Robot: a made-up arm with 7 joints. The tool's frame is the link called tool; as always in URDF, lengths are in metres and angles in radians. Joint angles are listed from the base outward. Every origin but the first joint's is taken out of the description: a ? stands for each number. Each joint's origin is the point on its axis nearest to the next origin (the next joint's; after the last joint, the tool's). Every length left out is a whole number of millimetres.
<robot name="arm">
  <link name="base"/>
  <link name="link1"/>
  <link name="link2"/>
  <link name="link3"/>
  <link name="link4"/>
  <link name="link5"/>
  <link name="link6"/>
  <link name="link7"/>
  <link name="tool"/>
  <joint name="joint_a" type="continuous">
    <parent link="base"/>
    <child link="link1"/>
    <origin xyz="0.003 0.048 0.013" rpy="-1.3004 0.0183 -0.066"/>
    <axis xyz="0 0 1"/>
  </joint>
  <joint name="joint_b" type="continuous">
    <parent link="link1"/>
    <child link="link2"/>
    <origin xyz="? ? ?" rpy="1.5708 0 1.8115"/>
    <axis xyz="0 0 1"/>
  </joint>
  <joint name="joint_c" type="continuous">
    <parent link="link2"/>
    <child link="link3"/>
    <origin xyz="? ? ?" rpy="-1.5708 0 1.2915"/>
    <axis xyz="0 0 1"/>
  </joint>
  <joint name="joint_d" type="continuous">
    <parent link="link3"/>
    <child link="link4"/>
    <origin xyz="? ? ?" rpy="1.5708 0 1.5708"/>
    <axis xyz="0 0 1"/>
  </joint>
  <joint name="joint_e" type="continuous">
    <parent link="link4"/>
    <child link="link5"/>
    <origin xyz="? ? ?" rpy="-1.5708 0 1.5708"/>
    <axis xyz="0 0 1"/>
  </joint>
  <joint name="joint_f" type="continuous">
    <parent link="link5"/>
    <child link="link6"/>
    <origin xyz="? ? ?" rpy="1.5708 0 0"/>
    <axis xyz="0 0 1"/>
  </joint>
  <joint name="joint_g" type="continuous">
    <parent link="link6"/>
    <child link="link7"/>
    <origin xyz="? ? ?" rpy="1.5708 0 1.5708"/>
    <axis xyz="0 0 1"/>
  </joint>
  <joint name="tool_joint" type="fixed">
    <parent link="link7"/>
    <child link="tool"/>
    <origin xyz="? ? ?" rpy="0 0 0"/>
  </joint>
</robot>
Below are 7 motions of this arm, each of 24 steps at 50 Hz.
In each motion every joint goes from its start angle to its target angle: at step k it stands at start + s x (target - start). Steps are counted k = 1, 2, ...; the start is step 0. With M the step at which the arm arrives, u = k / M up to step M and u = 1 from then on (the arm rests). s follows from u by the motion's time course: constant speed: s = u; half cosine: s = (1 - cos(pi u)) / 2; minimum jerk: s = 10 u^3 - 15 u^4 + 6 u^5.
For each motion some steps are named. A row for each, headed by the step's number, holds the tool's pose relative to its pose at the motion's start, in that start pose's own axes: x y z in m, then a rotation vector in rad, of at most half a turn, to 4 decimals.
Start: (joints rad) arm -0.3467 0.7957 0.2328 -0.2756 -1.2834 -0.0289 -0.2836
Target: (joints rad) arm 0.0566 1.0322 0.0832 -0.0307 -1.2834 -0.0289 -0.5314
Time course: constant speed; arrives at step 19
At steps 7, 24:
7: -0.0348 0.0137 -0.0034 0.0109 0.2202 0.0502
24: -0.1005 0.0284 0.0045 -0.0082 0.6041 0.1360

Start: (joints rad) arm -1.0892 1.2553 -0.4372 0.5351 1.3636 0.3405 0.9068
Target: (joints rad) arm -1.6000 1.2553 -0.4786 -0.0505 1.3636 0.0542 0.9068
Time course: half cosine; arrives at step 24
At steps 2, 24:
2: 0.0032 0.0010 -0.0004 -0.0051 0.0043 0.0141
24: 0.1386 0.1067 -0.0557 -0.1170 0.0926 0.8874

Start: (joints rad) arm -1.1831 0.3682 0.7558 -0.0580 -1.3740 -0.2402 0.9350
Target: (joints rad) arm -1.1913 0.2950 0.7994 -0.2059 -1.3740 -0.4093 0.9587
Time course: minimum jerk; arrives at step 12
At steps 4, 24:
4: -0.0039 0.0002 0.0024 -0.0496 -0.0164 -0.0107
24: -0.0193 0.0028 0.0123 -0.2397 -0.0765 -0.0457

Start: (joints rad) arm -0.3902 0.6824 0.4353 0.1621 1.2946 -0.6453 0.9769
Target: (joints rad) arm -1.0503 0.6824 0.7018 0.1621 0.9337 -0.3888 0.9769
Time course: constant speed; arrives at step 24
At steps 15, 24:
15: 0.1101 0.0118 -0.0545 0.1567 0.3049 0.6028
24: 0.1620 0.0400 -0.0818 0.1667 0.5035 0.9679

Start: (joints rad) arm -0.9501 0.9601 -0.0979 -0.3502 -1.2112 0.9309 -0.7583
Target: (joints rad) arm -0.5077 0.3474 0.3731 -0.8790 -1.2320 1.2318 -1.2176
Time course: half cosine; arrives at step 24
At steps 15, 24:
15: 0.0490 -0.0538 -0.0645 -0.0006 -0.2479 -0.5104
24: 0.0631 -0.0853 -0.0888 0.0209 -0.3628 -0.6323

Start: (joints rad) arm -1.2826 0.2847 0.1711 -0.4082 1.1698 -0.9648 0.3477
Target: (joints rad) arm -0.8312 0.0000 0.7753 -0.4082 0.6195 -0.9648 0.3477
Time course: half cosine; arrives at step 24
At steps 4, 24:
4: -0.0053 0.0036 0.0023 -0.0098 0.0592 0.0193
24: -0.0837 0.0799 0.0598 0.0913 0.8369 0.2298

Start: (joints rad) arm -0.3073 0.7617 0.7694 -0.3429 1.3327 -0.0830 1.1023
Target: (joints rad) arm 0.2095 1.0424 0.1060 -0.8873 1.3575 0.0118 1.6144
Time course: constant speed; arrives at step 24
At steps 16, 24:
16: 0.0103 0.0608 0.0412 -0.6437 -0.1720 0.3609
24: 0.0145 0.1049 0.0482 -0.9813 -0.0421 0.4597

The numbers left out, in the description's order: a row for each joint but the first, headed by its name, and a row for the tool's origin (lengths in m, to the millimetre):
joint_b: -0.004 0.018 0
joint_c: 0.226 -0.058 0
joint_d: 0.001 -0.025 0
joint_e: -0.087 -0.006 0
joint_f: 0 0 0
joint_g: 0 0.068 0
tool: 0 0 0

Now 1 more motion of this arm.
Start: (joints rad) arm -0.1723 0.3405 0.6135 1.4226 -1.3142 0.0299 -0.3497
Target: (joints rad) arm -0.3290 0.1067 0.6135 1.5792 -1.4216 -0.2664 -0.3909
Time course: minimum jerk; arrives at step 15
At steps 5, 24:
5: 0.0005 -0.0008 -0.0195 -0.0305 -0.0083 0.0104
24: -0.0086 -0.0073 -0.0925 -0.1016 -0.0260 0.0733

